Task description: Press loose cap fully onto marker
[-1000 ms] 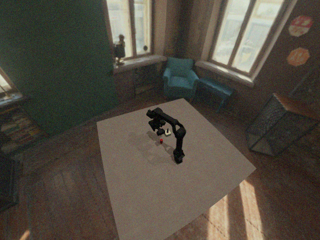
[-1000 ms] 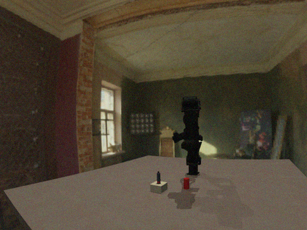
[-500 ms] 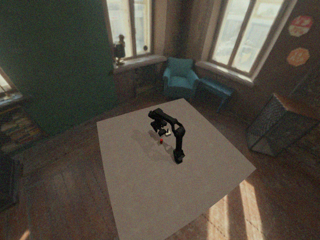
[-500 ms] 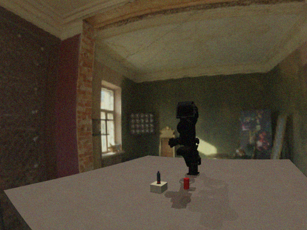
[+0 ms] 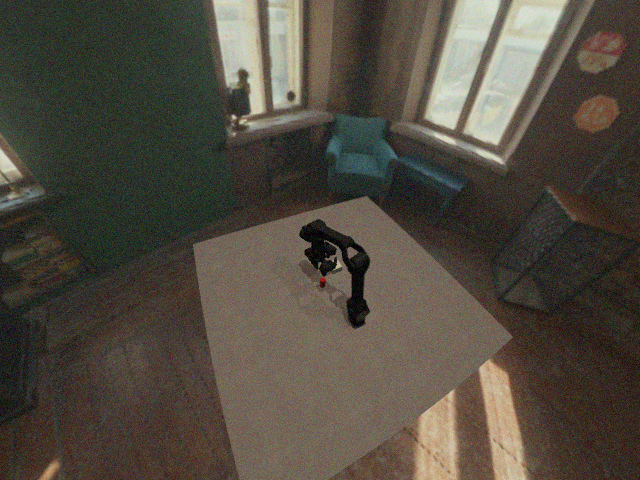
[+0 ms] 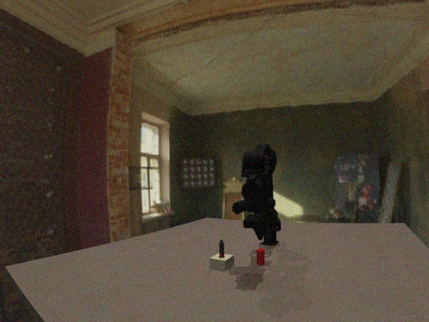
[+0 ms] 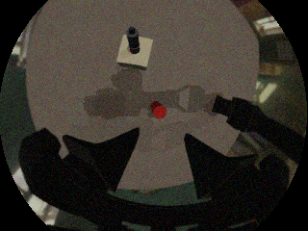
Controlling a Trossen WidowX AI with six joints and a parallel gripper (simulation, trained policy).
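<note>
My gripper tip is 8 cm above the red cap, 1 cm to the left of it and 1 cm past it. The rest, counted from my gripper tip: holder block: 12 cm to the right, 9 cm below, 6 cm ahead.
</note>
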